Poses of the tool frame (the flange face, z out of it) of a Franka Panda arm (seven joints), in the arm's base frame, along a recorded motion.
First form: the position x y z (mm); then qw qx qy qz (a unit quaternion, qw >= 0).
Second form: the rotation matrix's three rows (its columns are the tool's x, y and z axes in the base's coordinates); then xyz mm. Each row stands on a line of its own. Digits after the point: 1 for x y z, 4 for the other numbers.
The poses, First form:
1: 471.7 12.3 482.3 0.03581 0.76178 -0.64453 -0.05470
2: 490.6 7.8 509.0 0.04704 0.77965 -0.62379 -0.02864
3: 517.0 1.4 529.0 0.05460 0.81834 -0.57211 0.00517
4: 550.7 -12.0 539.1 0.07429 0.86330 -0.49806 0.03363
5: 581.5 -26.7 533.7 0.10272 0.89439 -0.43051 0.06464
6: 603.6 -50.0 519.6 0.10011 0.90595 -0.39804 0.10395
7: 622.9 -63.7 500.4 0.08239 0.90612 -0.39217 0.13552
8: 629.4 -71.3 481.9 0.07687 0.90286 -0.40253 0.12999
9: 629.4 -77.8 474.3 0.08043 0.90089 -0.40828 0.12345
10: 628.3 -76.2 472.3 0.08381 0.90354 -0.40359 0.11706
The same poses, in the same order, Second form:
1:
0.1632 -0.9781 -0.1295
-0.9859 -0.1666 0.0160
-0.0372 0.1251 -0.9915
471.7 12.3 482.3

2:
0.2201 -0.9700 -0.1033
-0.9754 -0.2173 -0.0376
0.0140 0.1091 -0.9939
490.6 7.8 509.0

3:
0.3453 -0.9369 -0.0540
-0.9358 -0.3394 -0.0953
0.0709 0.0834 -0.9940
517.0 1.4 529.0

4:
0.5016 -0.8649 -0.0159
-0.8550 -0.4928 -0.1618
0.1321 0.0948 -0.9867
550.7 -12.0 539.1

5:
0.6210 -0.7834 0.0272
-0.7568 -0.6082 -0.2394
0.2041 0.1281 -0.9705
581.5 -26.7 533.7

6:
0.6615 -0.7420 0.1087
-0.7004 -0.6631 -0.2641
0.2680 0.0986 -0.9583
603.6 -50.0 519.6

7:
0.6557 -0.7330 0.1810
-0.6884 -0.6788 -0.2556
0.3102 0.0430 -0.9497
622.9 -63.7 500.4

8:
0.6421 -0.7468 0.1728
-0.7069 -0.6641 -0.2435
0.2966 0.0342 -0.9544
629.4 -71.3 481.9

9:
0.6361 -0.7555 0.1568
-0.7158 -0.6537 -0.2457
0.2881 0.0441 -0.9566
629.4 -77.8 474.3

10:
0.6468 -0.7489 0.1439
-0.7097 -0.6602 -0.2459
0.2792 0.0570 -0.9585
628.3 -76.2 472.3

